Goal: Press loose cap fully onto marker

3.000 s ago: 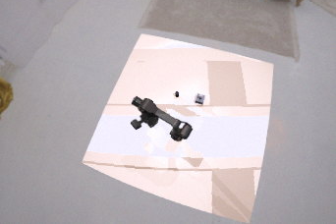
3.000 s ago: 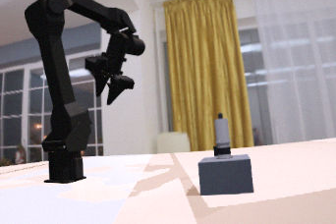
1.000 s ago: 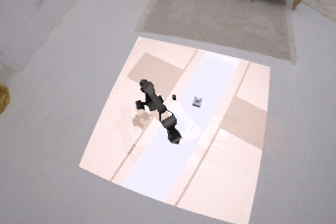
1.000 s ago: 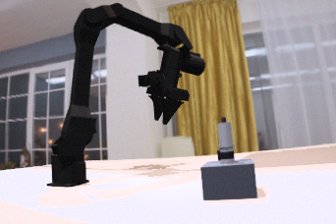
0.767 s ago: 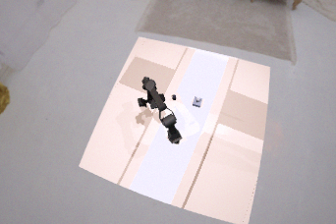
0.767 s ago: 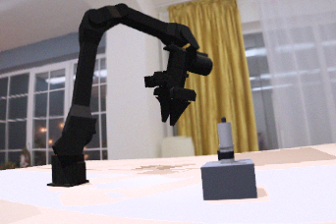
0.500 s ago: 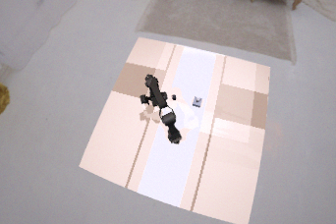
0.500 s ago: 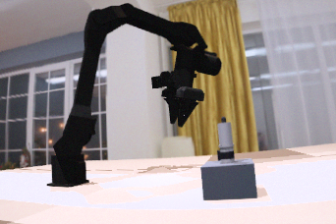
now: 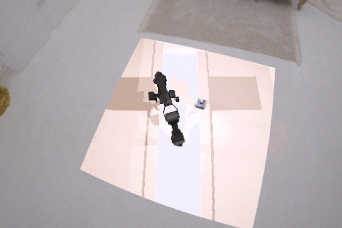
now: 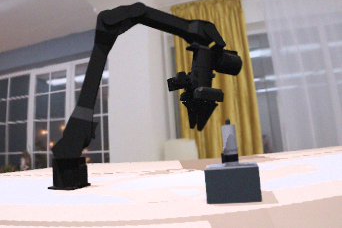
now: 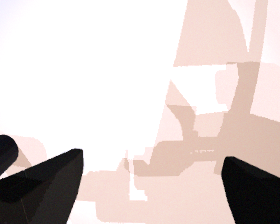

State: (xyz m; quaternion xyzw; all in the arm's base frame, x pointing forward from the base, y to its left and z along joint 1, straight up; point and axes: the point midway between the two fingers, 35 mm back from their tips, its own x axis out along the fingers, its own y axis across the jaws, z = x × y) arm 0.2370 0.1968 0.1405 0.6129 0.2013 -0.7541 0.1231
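My gripper tip is 8 cm short of the dark cap, 9 cm to the left of it and 8 cm above it. From my gripper tip the other things lie so: grey holder block: 10 cm ahead, 28 cm to the right, 9 cm below.
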